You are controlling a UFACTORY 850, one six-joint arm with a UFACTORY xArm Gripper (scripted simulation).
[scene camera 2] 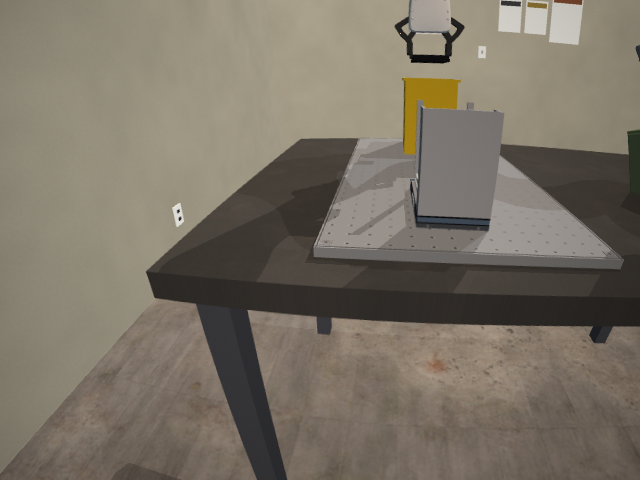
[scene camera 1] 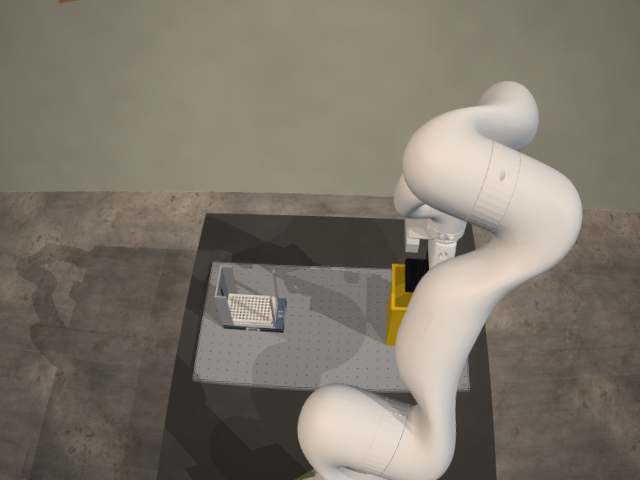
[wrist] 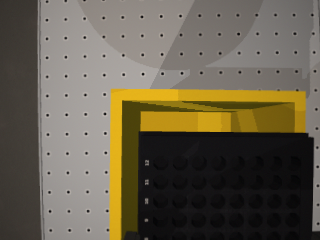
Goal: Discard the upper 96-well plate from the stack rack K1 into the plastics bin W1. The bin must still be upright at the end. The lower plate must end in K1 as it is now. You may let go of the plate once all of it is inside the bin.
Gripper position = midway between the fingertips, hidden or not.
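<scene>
You'd see a black 96-well plate point(wrist: 258, 189) here, and there's a white 96-well plate point(scene camera 1: 259, 306) too, though in the wrist view the white 96-well plate is out of frame. There's also a yellow plastics bin W1 point(scene camera 2: 437, 93), and scene camera 1 shows the yellow plastics bin W1 point(scene camera 1: 398, 300) as well, as does the wrist view, with the yellow plastics bin W1 point(wrist: 132, 110). And my gripper point(scene camera 2: 429, 58) is there too.
</scene>
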